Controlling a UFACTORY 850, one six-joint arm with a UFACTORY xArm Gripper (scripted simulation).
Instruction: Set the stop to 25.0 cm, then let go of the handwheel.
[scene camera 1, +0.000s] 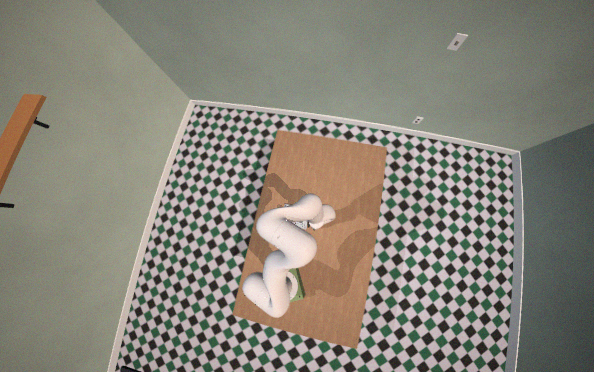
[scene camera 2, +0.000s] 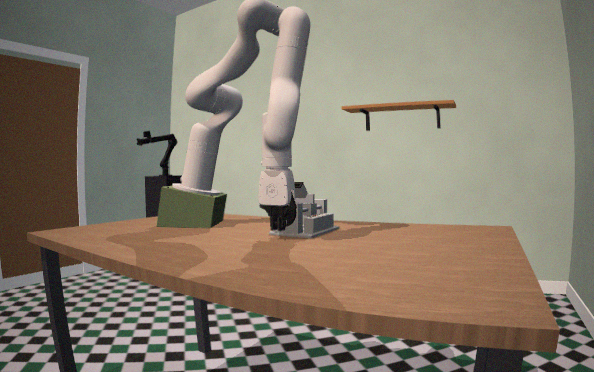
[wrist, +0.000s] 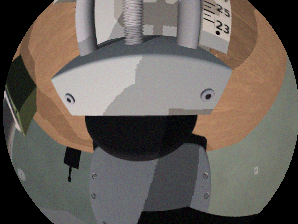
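There is a stop fixture (scene camera 2: 305, 226) in the scene, and I find the fixture in the wrist view (wrist: 163, 74) too. As for myself, I can see my gripper (scene camera 2: 278, 230).
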